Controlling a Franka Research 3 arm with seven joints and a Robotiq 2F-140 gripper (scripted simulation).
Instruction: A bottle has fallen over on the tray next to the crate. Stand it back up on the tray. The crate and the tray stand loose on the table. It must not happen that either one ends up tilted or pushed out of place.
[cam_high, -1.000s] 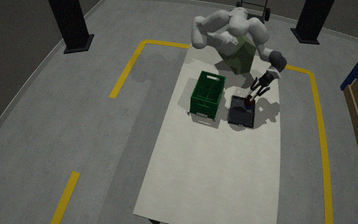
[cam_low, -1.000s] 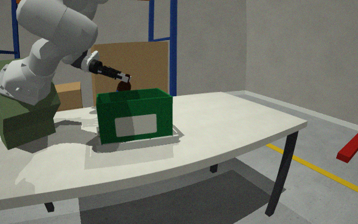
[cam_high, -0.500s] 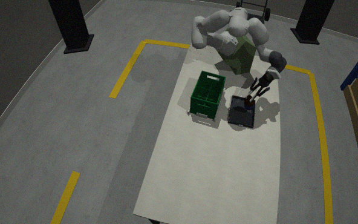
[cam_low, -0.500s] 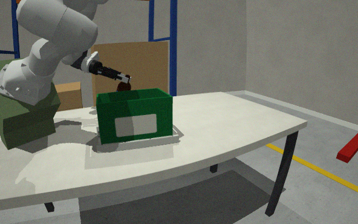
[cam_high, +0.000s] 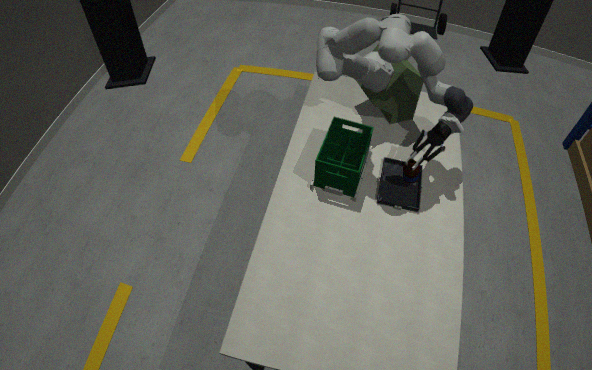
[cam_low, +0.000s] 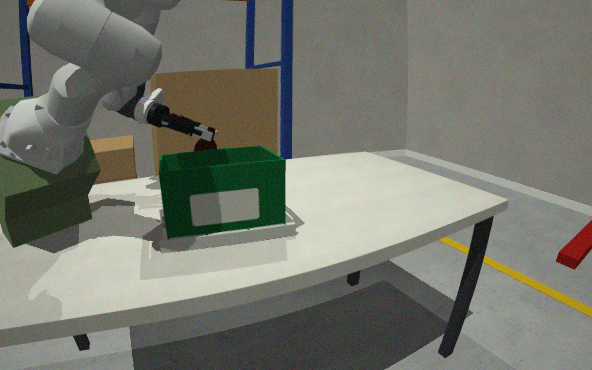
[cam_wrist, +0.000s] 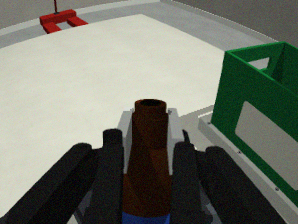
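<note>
The brown bottle is 6 cm below my hand. The rest, counted from my hand: green crate: 27 cm to the right, 12 cm behind, 11 cm below; then dark grey tray: 18 cm below, 2 cm to the right, 2 cm behind.
</note>
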